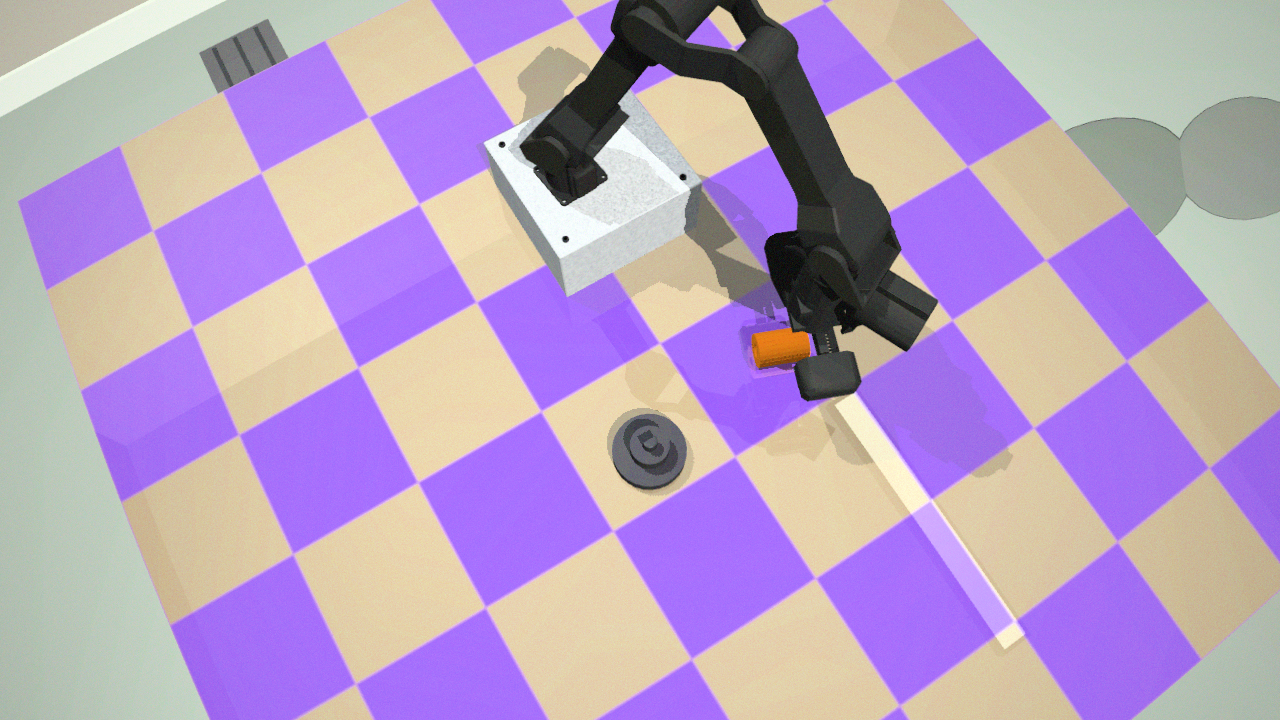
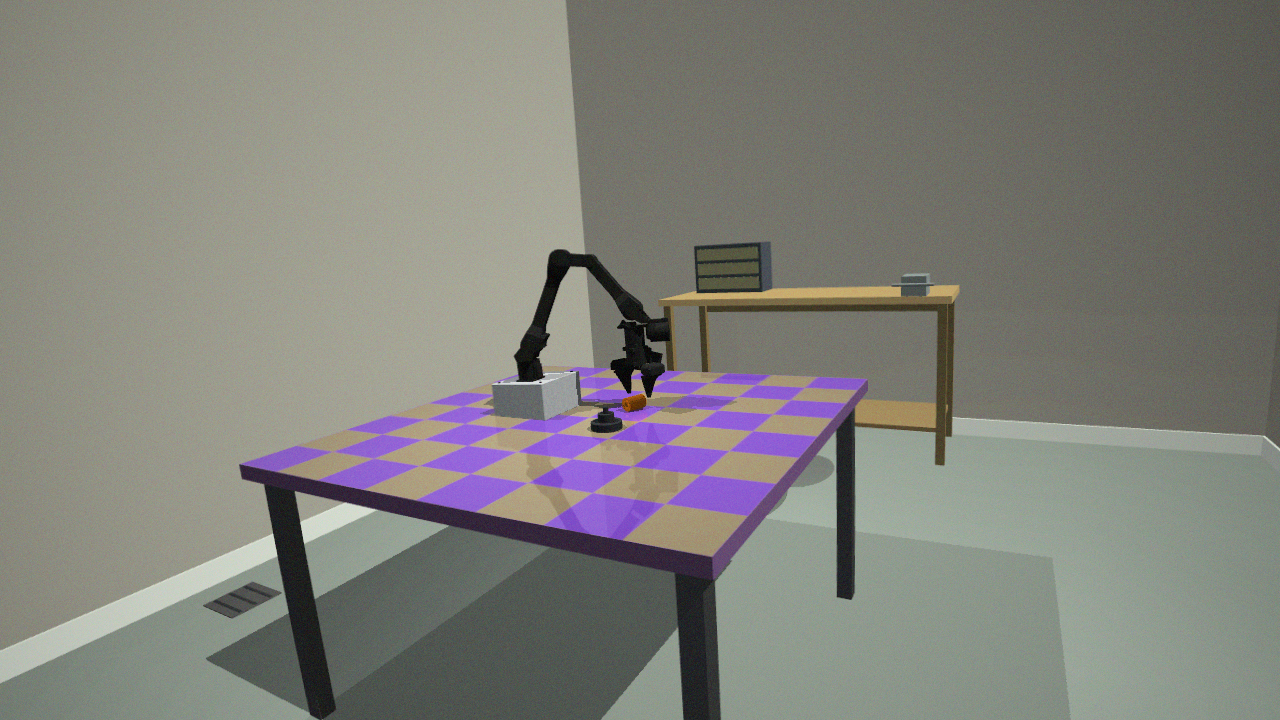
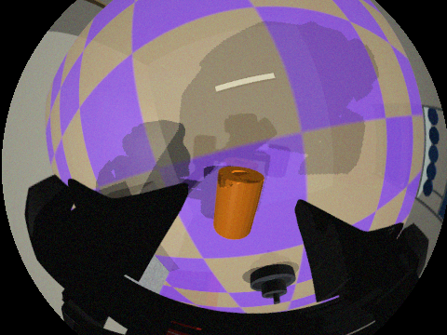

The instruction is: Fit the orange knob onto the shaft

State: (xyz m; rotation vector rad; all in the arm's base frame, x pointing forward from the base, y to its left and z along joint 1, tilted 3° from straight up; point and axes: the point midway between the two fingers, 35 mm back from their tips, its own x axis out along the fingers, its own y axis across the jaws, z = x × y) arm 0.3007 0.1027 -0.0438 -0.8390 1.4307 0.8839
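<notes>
Right now my gripper tip is 20 mm above the orange knob, 10 mm to the left of it and 10 mm past it. Also, from my gripper tip: D-shaped shaft (210 mm to the right, 10 mm below).
</notes>
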